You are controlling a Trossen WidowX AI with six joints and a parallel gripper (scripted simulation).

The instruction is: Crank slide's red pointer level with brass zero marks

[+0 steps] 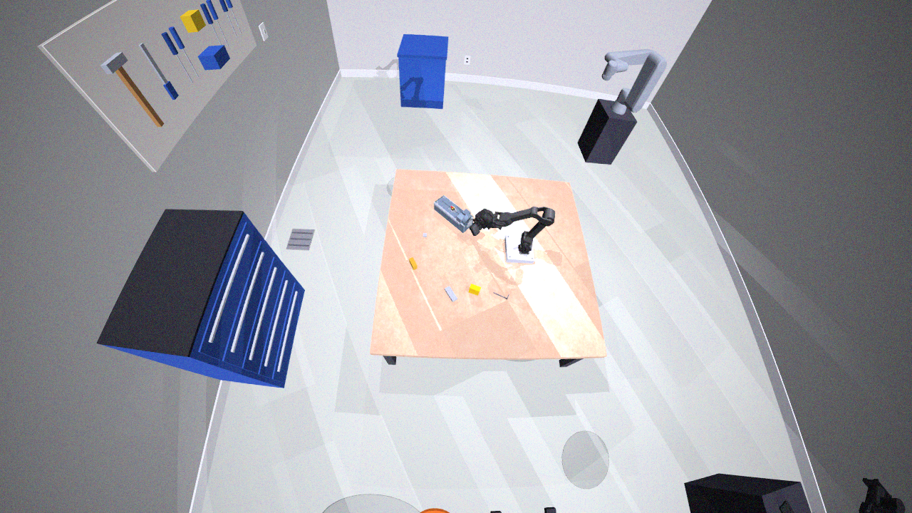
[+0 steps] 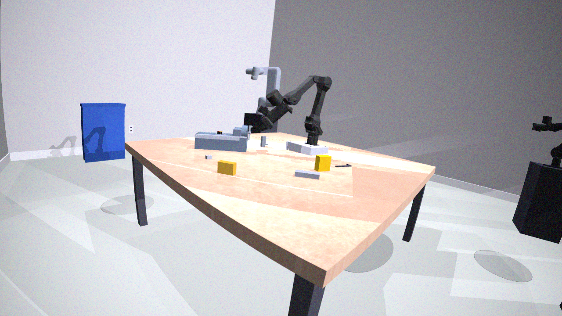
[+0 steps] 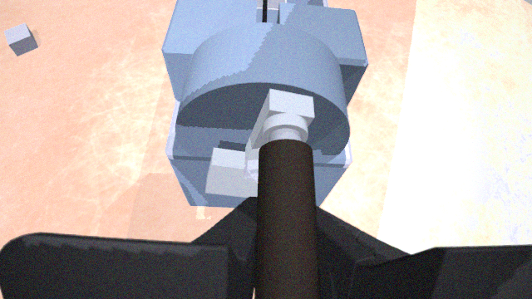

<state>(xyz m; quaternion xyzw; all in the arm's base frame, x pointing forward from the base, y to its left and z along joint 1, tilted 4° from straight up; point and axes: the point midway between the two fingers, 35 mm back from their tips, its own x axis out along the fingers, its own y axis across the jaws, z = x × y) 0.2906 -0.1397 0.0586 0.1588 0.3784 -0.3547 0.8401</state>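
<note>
Right now the crank is 1 cm above my gripper tip. The rest, counted from my gripper tip: red pointer: 13 cm ahead, 12 cm to the right, 1 cm below; then grey cube: 29 cm ahead, 9 cm below, 3 cm to the left; then dark brown handle: 3 cm above, 1 cm to the left, 1 cm behind.
</note>
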